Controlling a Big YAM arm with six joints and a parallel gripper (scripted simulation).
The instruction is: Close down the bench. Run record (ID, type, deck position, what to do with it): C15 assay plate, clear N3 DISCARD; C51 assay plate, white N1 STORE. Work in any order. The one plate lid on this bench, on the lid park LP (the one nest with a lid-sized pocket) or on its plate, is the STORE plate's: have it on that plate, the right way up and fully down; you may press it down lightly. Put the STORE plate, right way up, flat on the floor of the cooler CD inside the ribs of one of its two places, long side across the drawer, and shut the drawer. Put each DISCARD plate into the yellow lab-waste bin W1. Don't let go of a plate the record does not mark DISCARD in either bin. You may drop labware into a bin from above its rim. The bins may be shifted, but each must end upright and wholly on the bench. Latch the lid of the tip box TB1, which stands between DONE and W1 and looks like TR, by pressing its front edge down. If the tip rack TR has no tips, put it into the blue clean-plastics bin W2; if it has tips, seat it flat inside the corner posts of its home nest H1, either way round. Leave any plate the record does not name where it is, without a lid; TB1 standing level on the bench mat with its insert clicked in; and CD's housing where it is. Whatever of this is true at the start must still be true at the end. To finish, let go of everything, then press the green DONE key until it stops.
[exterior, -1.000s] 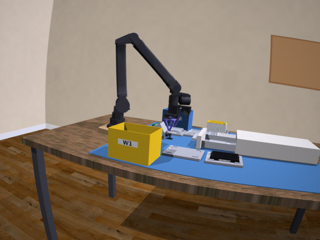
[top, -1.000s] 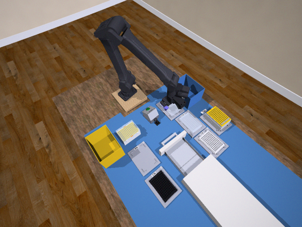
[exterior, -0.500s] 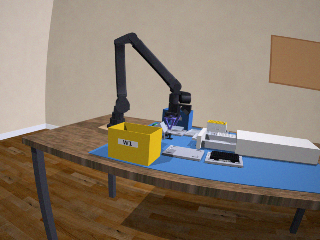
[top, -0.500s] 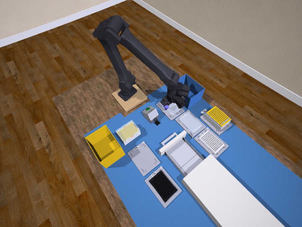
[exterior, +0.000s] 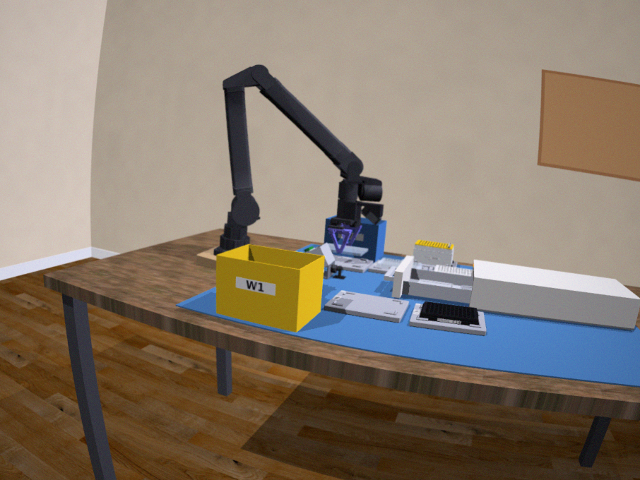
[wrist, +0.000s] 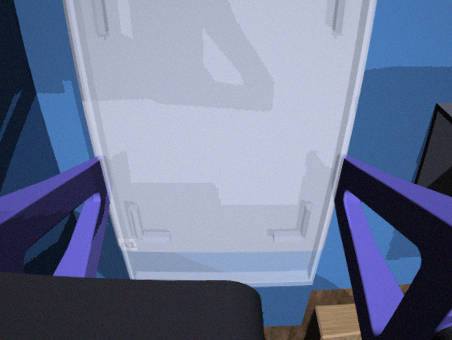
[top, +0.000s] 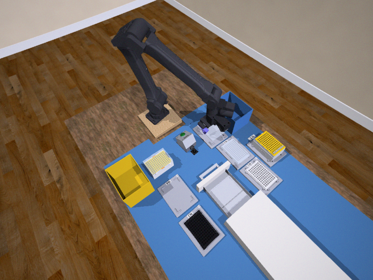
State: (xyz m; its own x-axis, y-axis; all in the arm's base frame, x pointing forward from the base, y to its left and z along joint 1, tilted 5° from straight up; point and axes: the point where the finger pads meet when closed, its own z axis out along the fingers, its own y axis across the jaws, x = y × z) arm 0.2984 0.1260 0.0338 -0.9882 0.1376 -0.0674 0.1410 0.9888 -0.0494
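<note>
The lid park nest LP lies 5 cm below my hand. The rest, counted from my hand: N3 label: 10 cm ahead, 1 cm to the left, 4 cm below; clear plate lid: right at my hand; blue bin W2: 1 cm ahead, 15 cm to the left, 1 cm below.
</note>
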